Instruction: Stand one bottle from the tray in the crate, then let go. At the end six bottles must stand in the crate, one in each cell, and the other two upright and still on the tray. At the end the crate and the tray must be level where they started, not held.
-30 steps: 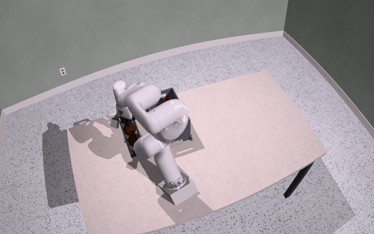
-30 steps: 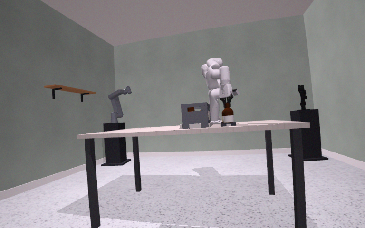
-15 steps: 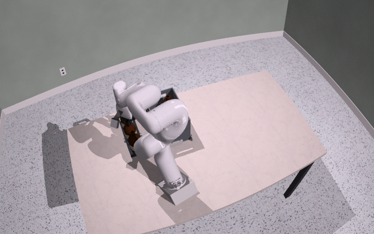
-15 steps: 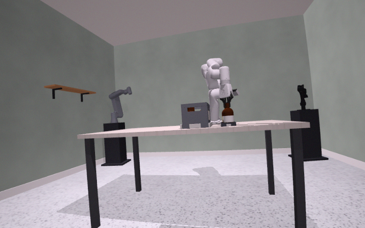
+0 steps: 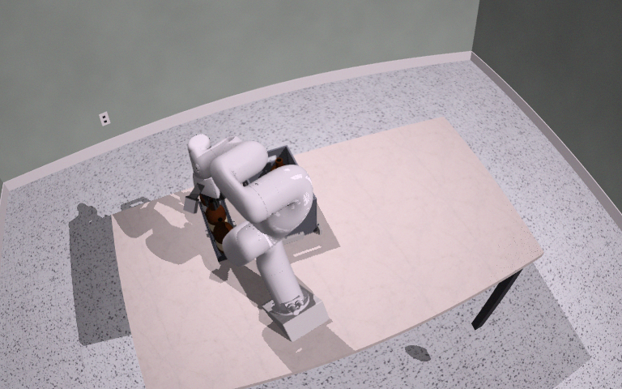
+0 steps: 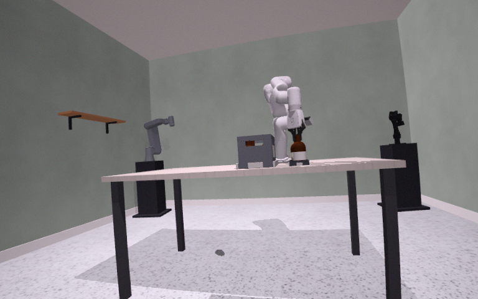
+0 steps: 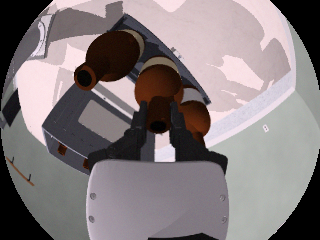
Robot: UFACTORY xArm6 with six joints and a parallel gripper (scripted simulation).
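The tray is 140 mm below my hand. The rest, counted from my hand: grey crate (30 mm behind, 230 mm to the right, 70 mm below).
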